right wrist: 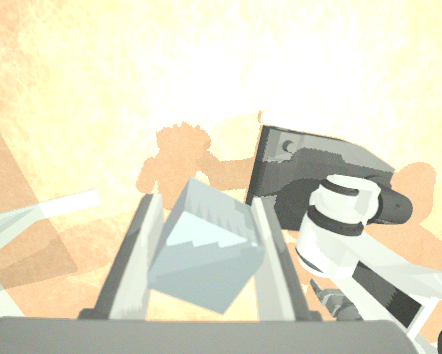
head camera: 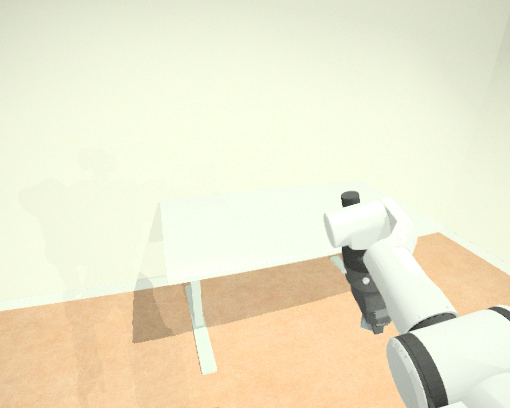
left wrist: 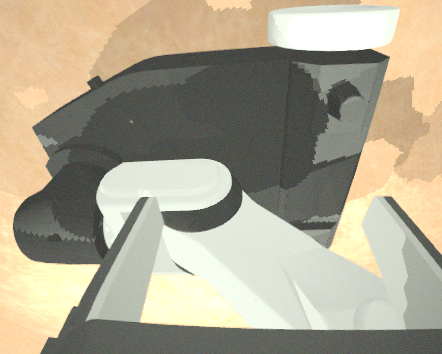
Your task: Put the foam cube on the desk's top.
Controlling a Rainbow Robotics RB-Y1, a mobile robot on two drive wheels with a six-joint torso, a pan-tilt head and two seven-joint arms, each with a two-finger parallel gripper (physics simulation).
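Frame: origin at the robot's base, x ahead, y left, z up, level; metres.
Seen in the pictures: left gripper, fingertip midpoint: (right wrist: pixel 324 281) (left wrist: pixel 261 210); right gripper, fingertip midpoint: (right wrist: pixel 207 209) (head camera: pixel 373 323).
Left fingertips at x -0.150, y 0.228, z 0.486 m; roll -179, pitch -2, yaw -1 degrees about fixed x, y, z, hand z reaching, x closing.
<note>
A point is followed by its place in that frame.
The pale blue foam cube (right wrist: pixel 207 250) {x 0.356, y -0.253, z 1.001 m} (head camera: pixel 366 324) {x 0.341, y -0.231, z 0.979 m} is between the fingers of my right gripper (right wrist: pixel 207 209) {x 0.355, y -0.253, z 0.968 m} (head camera: pixel 375 327) {x 0.355, y -0.253, z 0.968 m}, which is shut on it; the cube sits turned at an angle. In the head camera the gripper hangs in front of the desk's near edge, at the right, and hides most of the cube. The white desk (head camera: pixel 240 235) {x 1.064, y 0.117, z 0.720 m} stands against the wall in the middle, its top showing no objects on the visible part; my right arm hides part of its right side. My left gripper (left wrist: pixel 261 210) {x -0.150, y 0.228, z 0.486 m} is open, with no object between its fingers, above the robot's own base.
A desk leg with a long foot (head camera: pixel 204 345) stands at the left below the top, and another foot (head camera: pixel 337 264) shows near my right wrist. A desk foot (right wrist: pixel 70 202) also shows at the left of the right wrist view. The pale wall (head camera: pixel 240 100) {x 1.647, y 0.200, z 1.297 m} rises behind the desk.
</note>
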